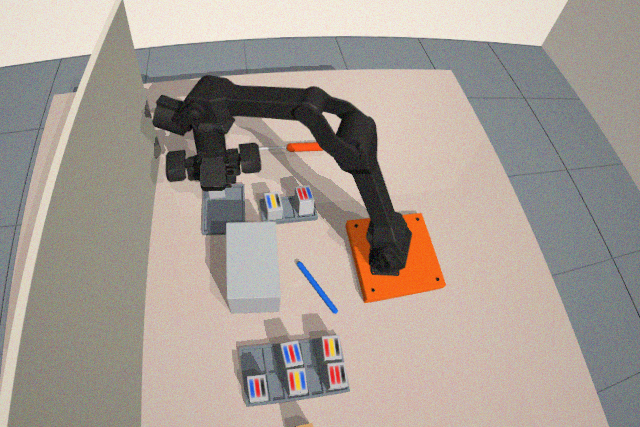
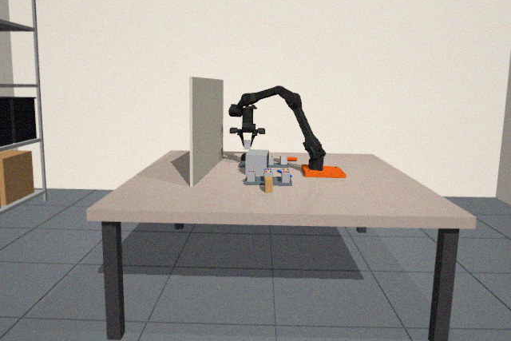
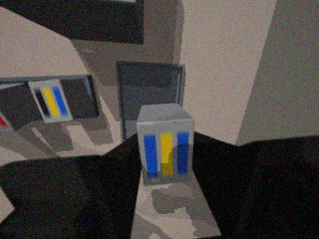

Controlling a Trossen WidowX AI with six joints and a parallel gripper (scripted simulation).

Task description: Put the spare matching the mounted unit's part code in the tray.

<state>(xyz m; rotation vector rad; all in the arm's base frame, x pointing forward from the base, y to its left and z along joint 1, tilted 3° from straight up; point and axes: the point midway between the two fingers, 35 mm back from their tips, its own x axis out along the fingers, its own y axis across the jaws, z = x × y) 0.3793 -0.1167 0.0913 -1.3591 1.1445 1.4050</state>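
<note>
My gripper tip is 90 mm above the dark grey tray and 10 mm past it. The rest, counted from my gripper tip: small grey spare (20 mm above); black puck (70 mm to the right, 70 mm below, 30 mm ahead); rack (160 mm behind, 90 mm below, 10 mm to the right).
</note>
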